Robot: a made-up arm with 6 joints. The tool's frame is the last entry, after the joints. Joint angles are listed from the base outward.
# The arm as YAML. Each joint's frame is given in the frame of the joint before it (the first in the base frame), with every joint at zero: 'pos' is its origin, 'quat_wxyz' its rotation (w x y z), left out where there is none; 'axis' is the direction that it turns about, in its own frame. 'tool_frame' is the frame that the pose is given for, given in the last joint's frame.
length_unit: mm
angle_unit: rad
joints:
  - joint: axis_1
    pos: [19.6, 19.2, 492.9]
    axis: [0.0, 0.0, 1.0]
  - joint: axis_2
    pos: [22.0, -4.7, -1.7]
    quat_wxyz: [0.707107, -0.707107, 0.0, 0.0]
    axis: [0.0, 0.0, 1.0]
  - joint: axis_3
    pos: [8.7, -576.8, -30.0]
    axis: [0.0, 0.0, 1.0]
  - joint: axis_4
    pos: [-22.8, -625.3, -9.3]
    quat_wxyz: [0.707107, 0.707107, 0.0, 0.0]
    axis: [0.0, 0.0, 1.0]
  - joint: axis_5
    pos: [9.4, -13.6, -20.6]
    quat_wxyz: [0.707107, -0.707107, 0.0, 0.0]
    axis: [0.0, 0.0, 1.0]
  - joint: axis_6
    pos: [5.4, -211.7, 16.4]
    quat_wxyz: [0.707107, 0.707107, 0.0, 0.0]
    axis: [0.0, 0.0, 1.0]
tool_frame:
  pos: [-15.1, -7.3, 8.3]
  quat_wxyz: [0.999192, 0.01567, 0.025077, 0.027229]
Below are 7 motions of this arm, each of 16 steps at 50 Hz.
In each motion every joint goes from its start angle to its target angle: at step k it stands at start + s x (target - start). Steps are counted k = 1, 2, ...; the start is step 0. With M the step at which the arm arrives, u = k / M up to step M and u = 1 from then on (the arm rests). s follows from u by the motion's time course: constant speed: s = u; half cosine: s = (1 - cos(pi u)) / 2; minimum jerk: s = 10 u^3 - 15 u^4 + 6 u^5.
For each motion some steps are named. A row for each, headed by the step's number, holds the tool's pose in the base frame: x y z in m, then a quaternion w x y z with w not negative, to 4 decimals.
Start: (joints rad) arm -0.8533 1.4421 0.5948 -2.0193 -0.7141 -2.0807
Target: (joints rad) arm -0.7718 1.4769 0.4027 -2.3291 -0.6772 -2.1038
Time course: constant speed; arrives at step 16
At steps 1, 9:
1: 0.9053 -0.8905 0.1661 0.0947 0.8625 0.2078 0.4516
9: 0.9489 -0.8840 0.1965 0.1424 0.8510 0.2896 0.4142

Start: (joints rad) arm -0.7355 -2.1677 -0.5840 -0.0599 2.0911 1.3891
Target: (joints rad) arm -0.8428 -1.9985 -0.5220 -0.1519 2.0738 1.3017
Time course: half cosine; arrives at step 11
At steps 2, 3, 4, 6, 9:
2: -0.6277 0.5192 -0.1983 0.8915 -0.2639 -0.1385 0.3413
3: -0.6334 0.5334 -0.1834 0.8962 -0.2540 -0.1366 0.3372
4: -0.6401 0.5516 -0.1638 0.9021 -0.2411 -0.1343 0.3317
6: -0.6530 0.5934 -0.1166 0.9153 -0.2107 -0.1294 0.3178
9: -0.6638 0.6448 -0.0546 0.9306 -0.1720 -0.1241 0.2984

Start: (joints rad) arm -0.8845 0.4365 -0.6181 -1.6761 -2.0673 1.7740
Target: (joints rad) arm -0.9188 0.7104 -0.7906 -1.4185 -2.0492 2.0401
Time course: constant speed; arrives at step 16
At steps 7, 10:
7: 0.2793 -0.0685 1.4835 0.4809 -0.6977 0.4862 -0.2135
10: 0.2942 -0.0902 1.4689 0.4899 -0.6943 0.4943 -0.1831

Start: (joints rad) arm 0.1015 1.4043 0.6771 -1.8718 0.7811 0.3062
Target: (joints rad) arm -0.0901 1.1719 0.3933 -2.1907 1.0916 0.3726
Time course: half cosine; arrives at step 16
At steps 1, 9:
1: 1.3323 -0.0445 0.2779 0.2184 -0.3859 0.6397 -0.6278
9: 1.3354 -0.2023 0.6254 0.2423 -0.2033 0.5555 -0.7690

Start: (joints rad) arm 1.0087 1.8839 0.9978 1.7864 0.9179 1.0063
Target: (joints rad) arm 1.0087 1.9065 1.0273 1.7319 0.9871 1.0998
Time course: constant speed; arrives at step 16
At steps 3, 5, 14, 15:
3: 0.3222 0.7679 -0.3955 0.5040 -0.6558 -0.5604 -0.0424
5: 0.3176 0.7632 -0.3971 0.5064 -0.6571 -0.5573 -0.0347
14: 0.2969 0.7413 -0.4036 0.5163 -0.6625 -0.5427 0.0004
15: 0.2946 0.7388 -0.4043 0.5173 -0.6631 -0.5410 0.0043

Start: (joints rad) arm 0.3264 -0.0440 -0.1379 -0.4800 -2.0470 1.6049
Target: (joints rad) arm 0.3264 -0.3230 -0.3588 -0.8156 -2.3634 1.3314
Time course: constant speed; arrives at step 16
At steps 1, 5, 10, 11, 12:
1: -0.2801 -0.0435 1.5259 0.3732 -0.6954 -0.5623 0.2468
5: -0.3551 -0.0593 1.4711 0.3513 -0.7112 -0.5926 0.1401
10: -0.4355 -0.0784 1.3982 0.3137 -0.7184 -0.6208 0.0073
11: -0.4500 -0.0822 1.3833 0.3050 -0.7183 -0.6250 -0.0190
12: -0.4639 -0.0861 1.3683 0.2959 -0.7178 -0.6287 -0.0450

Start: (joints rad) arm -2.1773 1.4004 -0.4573 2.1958 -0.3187 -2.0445
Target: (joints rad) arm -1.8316 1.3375 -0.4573 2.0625 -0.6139 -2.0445
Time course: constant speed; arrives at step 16
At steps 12, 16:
12: -0.5248 -1.0759 1.0971 0.4093 0.5903 0.1077 -0.6873
16: -0.4374 -1.1017 1.1078 0.4112 0.5994 0.1132 -0.6774

